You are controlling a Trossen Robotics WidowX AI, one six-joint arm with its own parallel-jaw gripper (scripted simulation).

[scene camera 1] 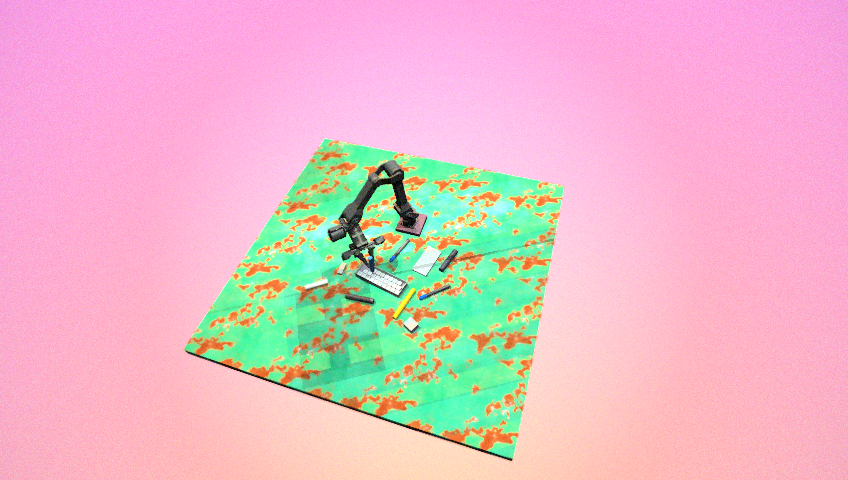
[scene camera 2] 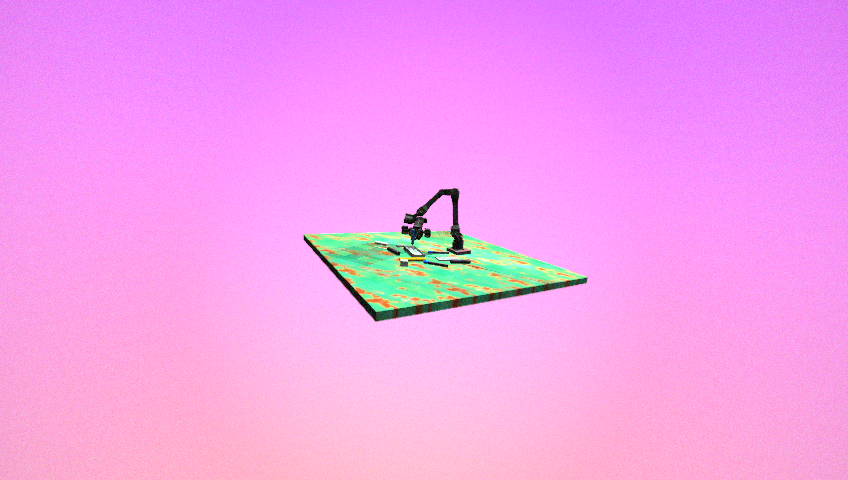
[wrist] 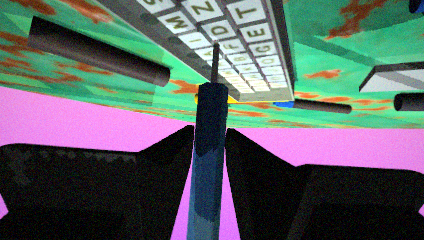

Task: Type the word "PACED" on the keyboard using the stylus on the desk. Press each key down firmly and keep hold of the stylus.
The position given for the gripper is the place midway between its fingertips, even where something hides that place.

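The gripper (scene camera 1: 372, 266) can be seen in the scene, and the wrist view shows the same gripper (wrist: 210, 134).
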